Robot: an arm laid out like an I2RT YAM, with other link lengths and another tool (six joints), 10 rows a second.
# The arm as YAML. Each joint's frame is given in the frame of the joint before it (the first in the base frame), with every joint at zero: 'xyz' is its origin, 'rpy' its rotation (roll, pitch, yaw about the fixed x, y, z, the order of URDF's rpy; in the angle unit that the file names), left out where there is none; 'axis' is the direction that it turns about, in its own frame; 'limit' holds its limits. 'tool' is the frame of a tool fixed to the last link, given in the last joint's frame.
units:
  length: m
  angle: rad
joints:
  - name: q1
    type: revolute
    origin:
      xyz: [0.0, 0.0, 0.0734]
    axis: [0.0, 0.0, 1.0]
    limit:
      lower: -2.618
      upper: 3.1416
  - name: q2
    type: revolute
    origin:
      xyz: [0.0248, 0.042, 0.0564]
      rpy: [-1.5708, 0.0, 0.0]
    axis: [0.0, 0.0, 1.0]
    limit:
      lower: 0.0
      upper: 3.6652
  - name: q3
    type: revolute
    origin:
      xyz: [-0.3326, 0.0, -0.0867]
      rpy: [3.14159, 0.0, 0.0]
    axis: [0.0, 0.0, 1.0]
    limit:
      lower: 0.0
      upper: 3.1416
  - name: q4
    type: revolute
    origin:
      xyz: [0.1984, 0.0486, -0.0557]
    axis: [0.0, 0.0, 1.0]
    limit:
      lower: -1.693
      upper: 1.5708
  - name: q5
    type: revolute
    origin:
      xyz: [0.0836, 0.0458, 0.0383]
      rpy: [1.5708, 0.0, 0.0]
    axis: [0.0, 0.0, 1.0]
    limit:
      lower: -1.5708
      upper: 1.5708
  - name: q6
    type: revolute
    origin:
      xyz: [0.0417, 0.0, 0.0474]
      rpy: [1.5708, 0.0, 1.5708]
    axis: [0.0, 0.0, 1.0]
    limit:
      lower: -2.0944
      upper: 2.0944
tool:
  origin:
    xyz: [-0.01, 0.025, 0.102]
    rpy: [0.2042, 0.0, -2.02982]
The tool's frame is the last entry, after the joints.
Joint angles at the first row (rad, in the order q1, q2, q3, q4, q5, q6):
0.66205, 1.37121, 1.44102, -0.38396, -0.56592, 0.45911
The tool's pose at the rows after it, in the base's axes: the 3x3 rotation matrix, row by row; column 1 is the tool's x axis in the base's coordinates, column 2 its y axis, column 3 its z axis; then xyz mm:
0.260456 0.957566 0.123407; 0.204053 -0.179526 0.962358; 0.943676 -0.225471 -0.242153; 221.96 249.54 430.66
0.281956 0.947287 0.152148; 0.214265 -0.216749 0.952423; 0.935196 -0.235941 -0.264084; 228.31 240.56 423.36
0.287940 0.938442 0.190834; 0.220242 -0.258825 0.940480; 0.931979 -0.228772 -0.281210; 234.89 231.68 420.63
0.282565 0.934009 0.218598; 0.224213 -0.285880 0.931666; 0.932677 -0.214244 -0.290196; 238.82 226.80 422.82
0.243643 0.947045 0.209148; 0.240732 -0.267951 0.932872; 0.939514 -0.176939 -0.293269; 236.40 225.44 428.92
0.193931 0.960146 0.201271; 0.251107 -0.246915 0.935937; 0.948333 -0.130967 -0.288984; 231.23 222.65 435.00
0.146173 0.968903 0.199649; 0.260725 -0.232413 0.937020; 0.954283 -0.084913 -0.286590; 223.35 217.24 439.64
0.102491 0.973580 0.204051; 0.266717 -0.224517 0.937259; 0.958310 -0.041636 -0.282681; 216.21 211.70 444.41
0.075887 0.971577 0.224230; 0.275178 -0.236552 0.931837; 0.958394 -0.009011 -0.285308; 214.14 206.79 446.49
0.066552 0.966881 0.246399; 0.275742 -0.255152 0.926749; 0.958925 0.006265 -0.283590; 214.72 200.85 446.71
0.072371 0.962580 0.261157; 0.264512 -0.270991 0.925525; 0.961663 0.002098 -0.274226; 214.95 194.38 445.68
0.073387 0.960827 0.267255; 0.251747 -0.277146 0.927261; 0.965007 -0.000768 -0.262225; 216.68 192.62 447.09
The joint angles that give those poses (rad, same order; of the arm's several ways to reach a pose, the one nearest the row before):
0.64337, 1.36053, 1.41470, -0.39579, -0.56553, 0.45072
0.61169, 1.35825, 1.40327, -0.41524, -0.56058, 0.44308
0.58460, 1.35442, 1.40476, -0.43544, -0.54228, 0.43011
0.57277, 1.35327, 1.42233, -0.45683, -0.52282, 0.41828
0.57202, 1.35215, 1.45287, -0.48506, -0.53235, 0.37709
0.57203, 1.33802, 1.46544, -0.49726, -0.54264, 0.33475
0.57202, 1.31131, 1.46542, -0.51022, -0.54647, 0.29431
0.57202, 1.28460, 1.46542, -0.52091, -0.54494, 0.26036
0.57047, 1.26746, 1.46508, -0.52894, -0.52666, 0.23669
0.55561, 1.25333, 1.45474, -0.52548, -0.51939, 0.22755
0.53082, 1.23769, 1.43226, -0.51062, -0.53045, 0.23518
0.51789, 1.23539, 1.42497, -0.49379, -0.53994, 0.24473

